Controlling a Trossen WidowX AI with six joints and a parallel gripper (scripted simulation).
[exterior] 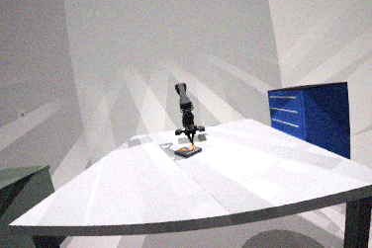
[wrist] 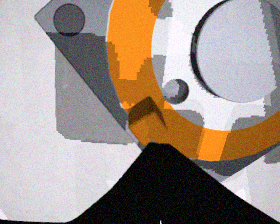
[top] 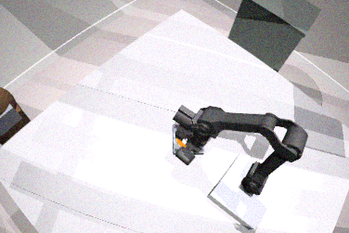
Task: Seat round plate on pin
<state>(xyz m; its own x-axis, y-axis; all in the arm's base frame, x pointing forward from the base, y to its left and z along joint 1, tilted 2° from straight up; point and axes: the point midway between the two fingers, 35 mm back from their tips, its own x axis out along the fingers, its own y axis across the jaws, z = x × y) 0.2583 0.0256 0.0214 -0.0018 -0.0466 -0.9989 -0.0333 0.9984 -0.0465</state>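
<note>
Right now my gripper tip is 30 mm short of the round plate, 10 mm to the left of it and 10 mm above it. The rest, counted from my gripper tip: dark grey square base: 40 mm ahead, 30 mm to the right, 20 mm below.
</note>
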